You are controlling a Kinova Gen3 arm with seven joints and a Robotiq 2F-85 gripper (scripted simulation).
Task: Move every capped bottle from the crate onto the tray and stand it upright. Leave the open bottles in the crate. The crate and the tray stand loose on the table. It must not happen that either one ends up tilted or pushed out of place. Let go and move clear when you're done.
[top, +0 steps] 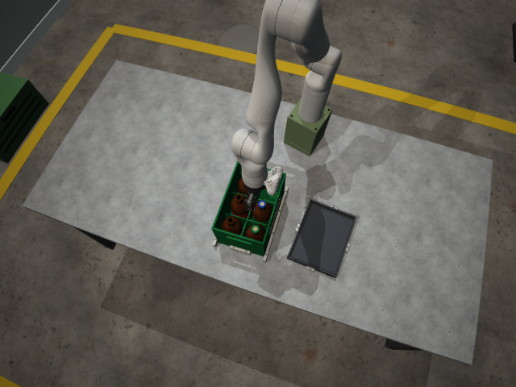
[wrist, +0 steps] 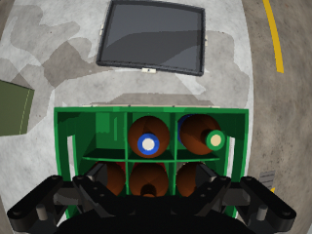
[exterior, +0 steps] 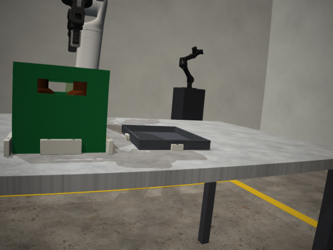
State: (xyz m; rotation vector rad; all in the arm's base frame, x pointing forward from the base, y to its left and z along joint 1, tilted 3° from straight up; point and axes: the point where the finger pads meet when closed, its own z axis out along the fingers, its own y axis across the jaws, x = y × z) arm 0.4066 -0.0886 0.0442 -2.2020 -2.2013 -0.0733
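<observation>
Right now the crate is 15 cm below my hand and 3 cm to the right of it. From my hand the other things lie so: tray (26 cm to the left, 22 cm below).
</observation>
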